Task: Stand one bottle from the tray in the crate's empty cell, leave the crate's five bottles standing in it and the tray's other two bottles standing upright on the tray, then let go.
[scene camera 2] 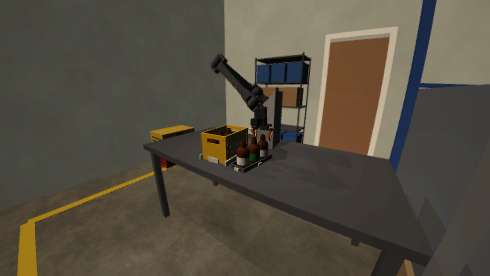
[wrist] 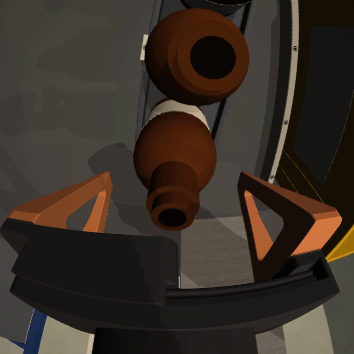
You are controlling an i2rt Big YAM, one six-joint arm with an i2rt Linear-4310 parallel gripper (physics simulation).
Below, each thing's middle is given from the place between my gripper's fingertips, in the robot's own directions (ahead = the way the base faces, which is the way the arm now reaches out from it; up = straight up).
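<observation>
I see that my hand is 50 mm above the brown white-labelled bottle (wrist: 174, 157).
</observation>
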